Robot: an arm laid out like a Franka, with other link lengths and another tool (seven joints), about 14 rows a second.
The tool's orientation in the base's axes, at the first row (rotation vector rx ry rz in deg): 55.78 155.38 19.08
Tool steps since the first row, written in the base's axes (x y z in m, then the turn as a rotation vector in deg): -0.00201 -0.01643 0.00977 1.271 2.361 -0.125; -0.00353 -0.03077 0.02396 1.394 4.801 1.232; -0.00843 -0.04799 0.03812 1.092 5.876 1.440; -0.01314 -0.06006 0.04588 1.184 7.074 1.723; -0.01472 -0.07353 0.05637 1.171 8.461 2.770; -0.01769 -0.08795 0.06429 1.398 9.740 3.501; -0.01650 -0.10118 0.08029 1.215 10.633 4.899; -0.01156 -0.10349 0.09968 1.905 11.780 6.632; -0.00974 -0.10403 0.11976 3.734 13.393 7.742
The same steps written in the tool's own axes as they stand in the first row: -0.01055 -0.01069 -0.01199 0.592 2.490 0.809; -0.02076 -0.01824 -0.02775 1.876 4.794 -0.116; -0.03030 -0.02995 -0.04486 2.766 5.484 -0.262; -0.03571 -0.03955 -0.05519 3.429 6.522 -0.344; -0.04477 -0.04755 -0.06734 4.181 7.863 -1.155; -0.05303 -0.05784 -0.07761 4.729 9.172 -1.610; -0.06482 -0.06242 -0.09412 5.237 10.143 -2.869; -0.07287 -0.05558 -0.11127 5.206 11.919 -4.150; -0.07754 -0.04905 -0.12977 4.715 14.537 -4.439
